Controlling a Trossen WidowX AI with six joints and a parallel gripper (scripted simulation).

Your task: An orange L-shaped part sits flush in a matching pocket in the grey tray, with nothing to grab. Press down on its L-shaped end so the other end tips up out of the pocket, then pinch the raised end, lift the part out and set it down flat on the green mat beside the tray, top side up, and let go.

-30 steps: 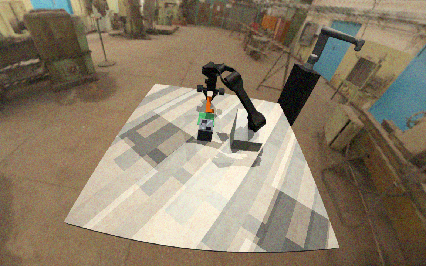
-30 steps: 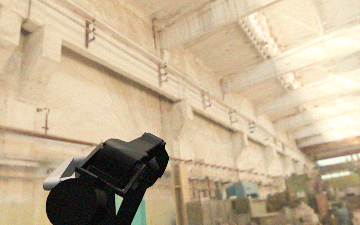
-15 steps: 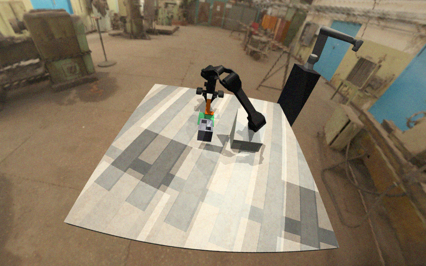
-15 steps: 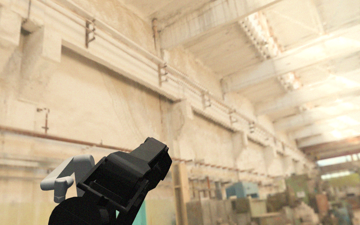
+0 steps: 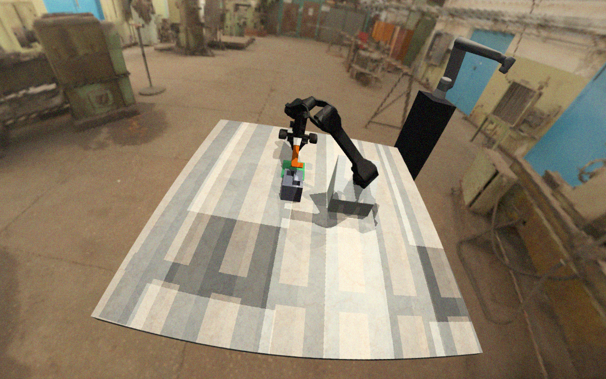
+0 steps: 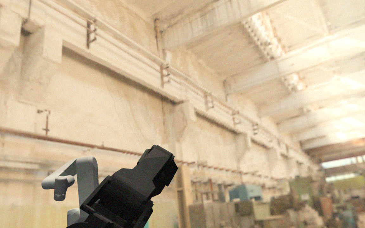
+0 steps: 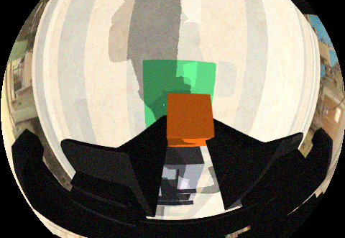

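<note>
The green mat is 12 cm below my gripper tip and 3 cm to the left of it. Round my gripper tip: orange L-shaped part: 3 cm to the left, 3 cm below, 1 cm behind.
</note>
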